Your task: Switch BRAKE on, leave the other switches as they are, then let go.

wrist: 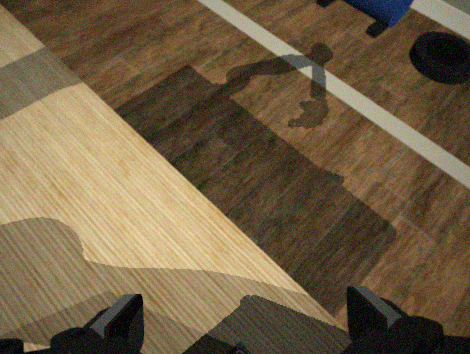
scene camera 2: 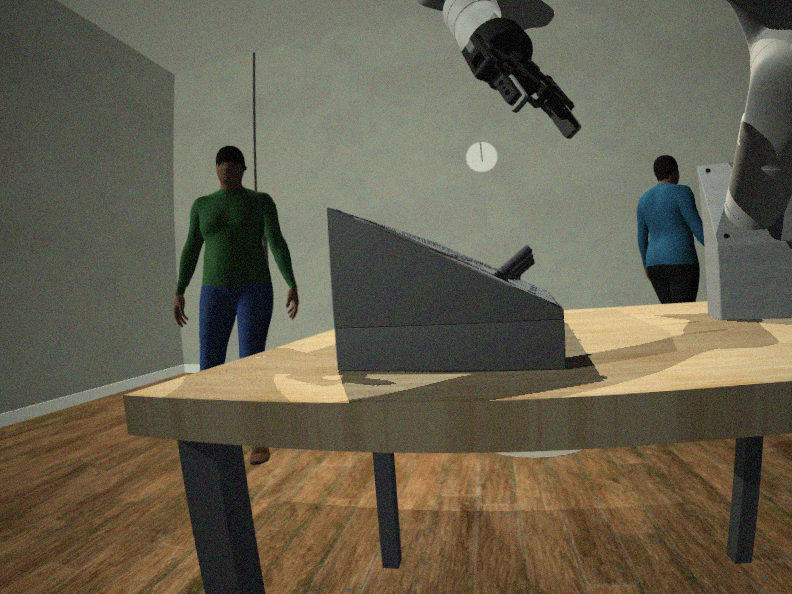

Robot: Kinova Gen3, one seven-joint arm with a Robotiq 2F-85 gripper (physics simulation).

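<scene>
I can see my gripper in the wrist view, and scene camera 2 shows it too. On my gripper, (wrist: pixel 369 317) and (scene camera 2: pixel 518 81) are the same spot.
</scene>
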